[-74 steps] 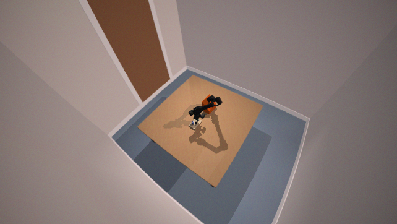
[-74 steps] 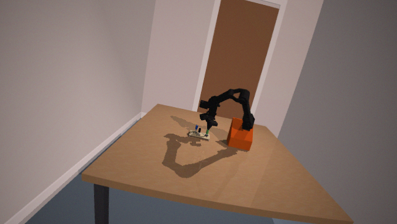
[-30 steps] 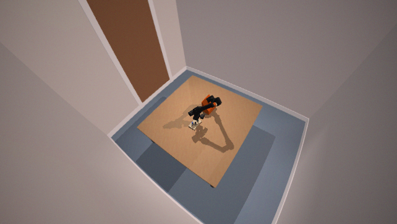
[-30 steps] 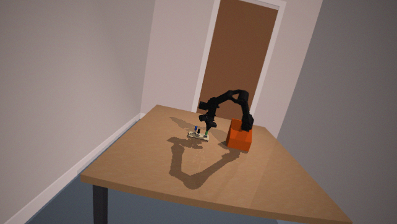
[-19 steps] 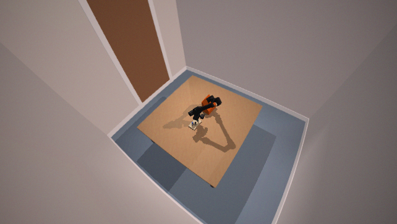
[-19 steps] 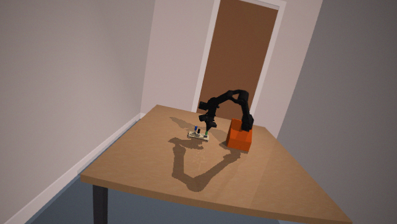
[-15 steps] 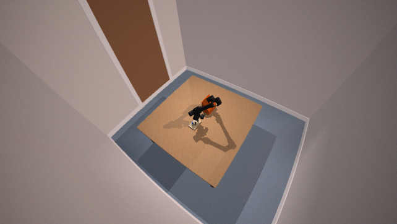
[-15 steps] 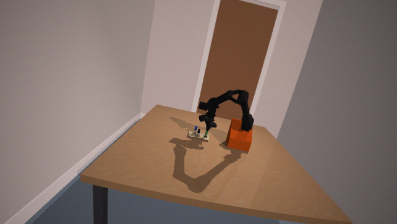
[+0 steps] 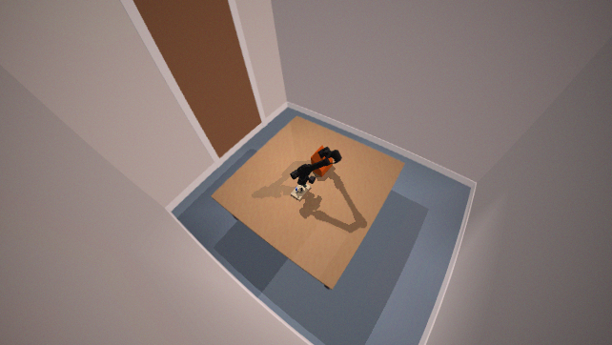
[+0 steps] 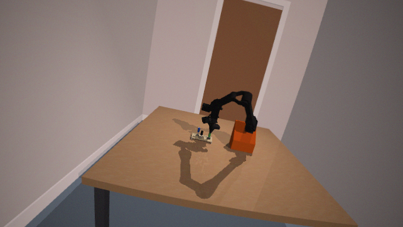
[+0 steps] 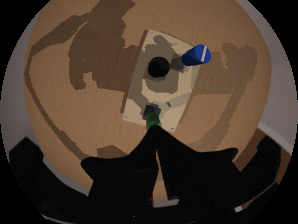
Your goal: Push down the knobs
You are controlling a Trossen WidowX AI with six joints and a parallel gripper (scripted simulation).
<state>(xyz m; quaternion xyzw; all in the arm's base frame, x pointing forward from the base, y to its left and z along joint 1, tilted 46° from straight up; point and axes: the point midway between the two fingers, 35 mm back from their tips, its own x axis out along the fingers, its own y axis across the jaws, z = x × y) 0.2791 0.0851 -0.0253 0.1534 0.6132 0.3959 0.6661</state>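
Right now the green knob is 20 mm below my gripper tip. The rest, counted from my gripper tip: blue knob 90 mm ahead, 10 mm to the right.
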